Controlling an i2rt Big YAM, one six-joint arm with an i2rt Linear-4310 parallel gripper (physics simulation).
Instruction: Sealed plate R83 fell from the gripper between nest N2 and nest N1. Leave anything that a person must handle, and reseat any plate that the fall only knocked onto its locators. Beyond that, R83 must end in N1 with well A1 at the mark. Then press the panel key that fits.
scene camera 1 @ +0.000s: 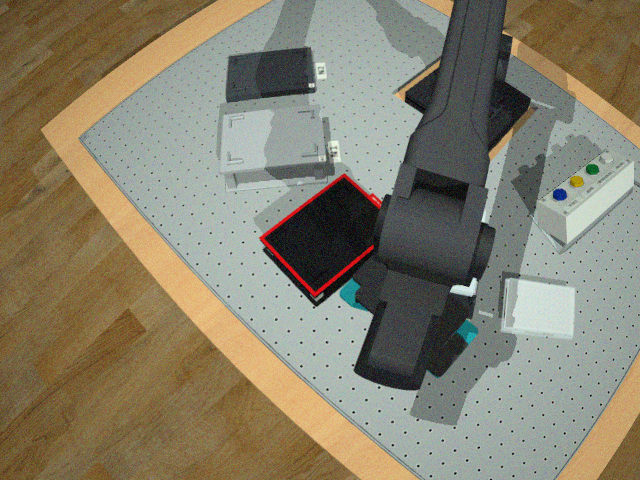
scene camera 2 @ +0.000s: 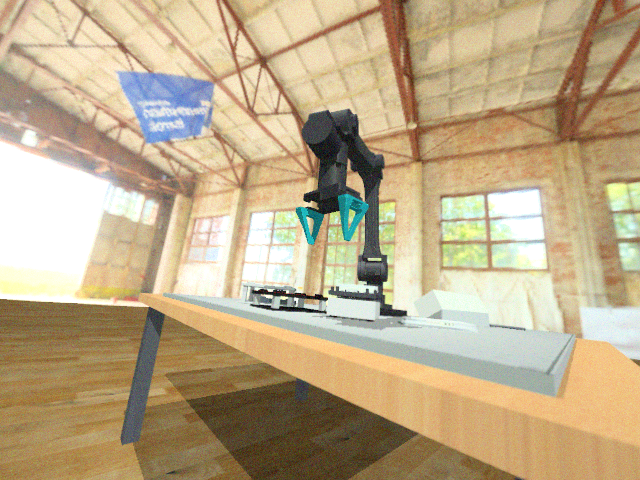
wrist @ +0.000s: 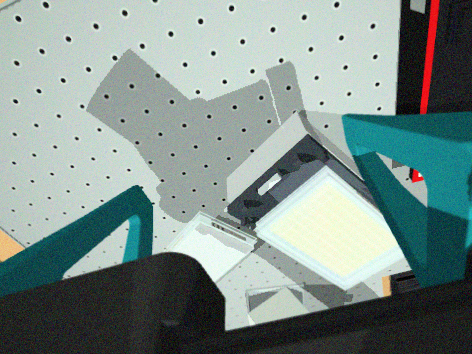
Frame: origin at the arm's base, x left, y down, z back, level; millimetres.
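Seen in the pictures: gripper, between the fingertips: (scene camera 2: 327, 242) (wrist: 238, 164).
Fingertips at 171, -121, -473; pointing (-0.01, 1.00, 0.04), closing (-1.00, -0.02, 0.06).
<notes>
Offsets run from my fingertips to a thing's top centre, as dx, dy, dz. "spot": to the spot under its first point.
My gripper (scene camera 1: 410, 315) (scene camera 2: 329, 240) (wrist: 238, 164) is open and empty, high above the table. A cream-topped plate @[-32, +61, +165] (wrist: 335, 225) with a pale rim lies over a dark nest on a grey block @[spot: +4, +121, +82] (wrist: 262, 155); its seating is unclear, and the arm hides most of it in scene camera 1. The light grey raised nest N1 @[-362, +77, +153] (scene camera 1: 273, 136) has corner locators and no plate on it. The dark nest N2 @[-508, +119, +292] (scene camera 1: 284, 72) lies behind it. The key panel @[+108, +58, +429] (scene camera 1: 594, 206) (scene camera 2: 454, 307) carries blue, yellow, green and white keys. No R83 label or A1 mark is readable.
A black, red-edged platform @[-188, +96, +88] (scene camera 1: 320, 235) (scene camera 2: 289, 294) stands beside N1; its red edge @[spot: -136, +102, +49] (wrist: 430, 65) shows at the wrist view's right. A flat white square piece @[+135, +128, +203] (scene camera 1: 540, 310) (wrist: 215, 245) lies near the panel. The arm's black base (scene camera 1: 516, 98) stands at the back.
</notes>
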